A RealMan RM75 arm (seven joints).
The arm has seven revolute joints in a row. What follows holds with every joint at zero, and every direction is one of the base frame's.
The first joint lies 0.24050 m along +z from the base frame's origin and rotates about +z.
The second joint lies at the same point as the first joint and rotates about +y.
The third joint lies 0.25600 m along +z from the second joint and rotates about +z.
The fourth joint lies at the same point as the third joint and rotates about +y.
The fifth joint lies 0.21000 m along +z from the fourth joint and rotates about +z.
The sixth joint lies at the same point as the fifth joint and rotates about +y.
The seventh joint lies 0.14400 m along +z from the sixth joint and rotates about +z.
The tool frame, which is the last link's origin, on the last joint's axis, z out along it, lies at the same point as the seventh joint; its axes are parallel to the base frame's.
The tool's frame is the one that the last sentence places.
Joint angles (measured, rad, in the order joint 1, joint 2, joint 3, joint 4, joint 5, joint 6, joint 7), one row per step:
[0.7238 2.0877 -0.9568 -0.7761 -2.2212 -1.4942 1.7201]
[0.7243 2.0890 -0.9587 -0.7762 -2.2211 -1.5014 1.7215]
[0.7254 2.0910 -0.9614 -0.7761 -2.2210 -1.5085 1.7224]
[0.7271 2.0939 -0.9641 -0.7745 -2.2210 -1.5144 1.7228]
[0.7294 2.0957 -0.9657 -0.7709 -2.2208 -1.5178 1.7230]
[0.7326 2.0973 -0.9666 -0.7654 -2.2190 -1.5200 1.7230]
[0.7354 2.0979 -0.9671 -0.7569 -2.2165 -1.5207 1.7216]
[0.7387 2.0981 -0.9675 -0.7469 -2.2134 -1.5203 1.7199]
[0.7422 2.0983 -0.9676 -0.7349 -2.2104 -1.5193 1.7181]
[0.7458 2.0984 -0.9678 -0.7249 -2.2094 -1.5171 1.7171]
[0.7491 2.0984 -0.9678 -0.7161 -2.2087 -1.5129 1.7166]
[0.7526 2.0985 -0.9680 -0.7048 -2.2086 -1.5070 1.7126]
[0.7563 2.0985 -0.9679 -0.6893 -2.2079 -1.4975 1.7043]
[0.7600 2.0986 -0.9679 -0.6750 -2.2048 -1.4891 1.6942]
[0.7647 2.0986 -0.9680 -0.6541 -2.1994 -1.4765 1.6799]
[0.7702 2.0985 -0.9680 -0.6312 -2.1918 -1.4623 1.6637]
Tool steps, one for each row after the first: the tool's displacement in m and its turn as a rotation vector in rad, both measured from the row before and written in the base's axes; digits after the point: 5 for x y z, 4 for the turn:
[-0.00077 -0.00127 -0.00080 -0.0091 0.0018 0.0011]
[-0.00112 -0.00135 -0.00119 -0.0101 0.0018 0.0024]
[-0.00126 -0.00142 -0.00174 -0.0105 0.0022 0.0023]
[-0.00091 -0.00091 -0.00145 -0.0080 0.0020 0.0008]
[-0.00111 -0.00066 -0.00153 -0.0071 0.0037 0.0000]
[-0.00041 -0.00067 -0.00152 -0.0065 0.0039 -0.0016]
[-0.00036 -0.00051 -0.00156 -0.0059 0.0042 -0.0021]
[-0.00014 -0.00064 -0.00182 -0.0066 0.0044 -0.0035]
[-0.00010 -0.00027 -0.00152 -0.0046 0.0017 -0.0028]
[0.00000 0.00011 -0.00129 -0.0018 0.0008 -0.0031]
[0.00037 -0.00001 -0.00173 -0.0018 -0.0001 -0.0013]
[0.00091 0.00001 -0.00227 -0.0003 0.0000 -0.0005]
[0.00037 0.00005 -0.00209 0.0002 0.0023 0.0021]
[0.00073 -0.00002 -0.00299 0.0009 0.0037 0.0017]
[0.00051 0.00014 -0.00318 0.0021 0.0052 0.0023]

